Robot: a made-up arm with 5 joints. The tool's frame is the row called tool.
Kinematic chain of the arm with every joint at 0, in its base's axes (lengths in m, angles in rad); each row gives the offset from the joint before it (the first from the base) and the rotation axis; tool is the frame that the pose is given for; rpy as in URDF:
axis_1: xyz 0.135 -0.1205 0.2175 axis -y
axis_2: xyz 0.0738 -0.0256 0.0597 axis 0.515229 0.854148 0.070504
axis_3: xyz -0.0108 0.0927 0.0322 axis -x
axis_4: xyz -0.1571 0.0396 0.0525 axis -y
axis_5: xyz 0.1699 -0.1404 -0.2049 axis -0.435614 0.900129 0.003
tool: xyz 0.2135 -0.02 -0.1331 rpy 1.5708 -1.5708 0
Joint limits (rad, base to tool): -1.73..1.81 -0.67..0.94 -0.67..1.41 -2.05..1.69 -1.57..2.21
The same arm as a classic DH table. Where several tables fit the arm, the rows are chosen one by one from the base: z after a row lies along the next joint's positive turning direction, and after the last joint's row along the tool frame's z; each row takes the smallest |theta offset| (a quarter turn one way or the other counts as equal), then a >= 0, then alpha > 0; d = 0 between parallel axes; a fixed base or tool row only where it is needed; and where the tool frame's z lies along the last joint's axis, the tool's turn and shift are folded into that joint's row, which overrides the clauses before.
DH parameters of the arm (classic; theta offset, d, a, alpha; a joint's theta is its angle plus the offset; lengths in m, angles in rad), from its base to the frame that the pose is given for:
base (fixed): 0 0.2175 0.135 1.5708
axis_1: -1.4348 0.2795 -0.0491 -2.5947
axis_2: 0.1589 0.2671 -0.0245 -2.1121
axis_3: 0.0824 0.225 -0.0525 -1.5708
axis_4: -0.0069 -0.2532 0.2037 2.6909
axis_5: 0 -0.8854 0.1316 -2.6909
tool (fixed): -3.1347 -0.423 0 0
Joint limits (rad, base to tool): -1.73..1.81 -0.67..0.94 -0.67..1.41 -2.05..1.69 -1.57..2.21

